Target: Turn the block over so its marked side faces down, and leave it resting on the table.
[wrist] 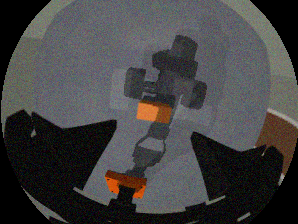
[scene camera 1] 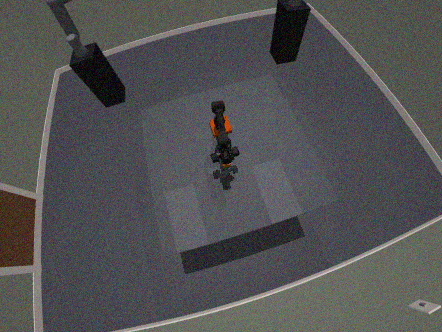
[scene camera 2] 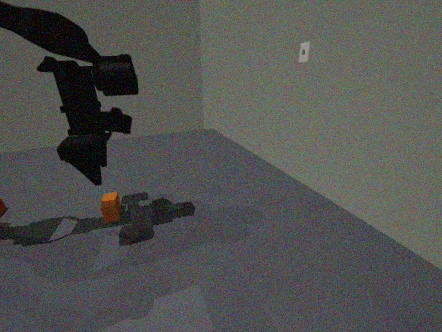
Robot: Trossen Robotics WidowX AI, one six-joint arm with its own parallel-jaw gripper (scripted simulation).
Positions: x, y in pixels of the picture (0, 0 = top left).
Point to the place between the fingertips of the gripper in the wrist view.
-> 155, 130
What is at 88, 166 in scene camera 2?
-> The gripper.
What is the gripper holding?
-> Nothing.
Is the gripper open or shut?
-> Open.
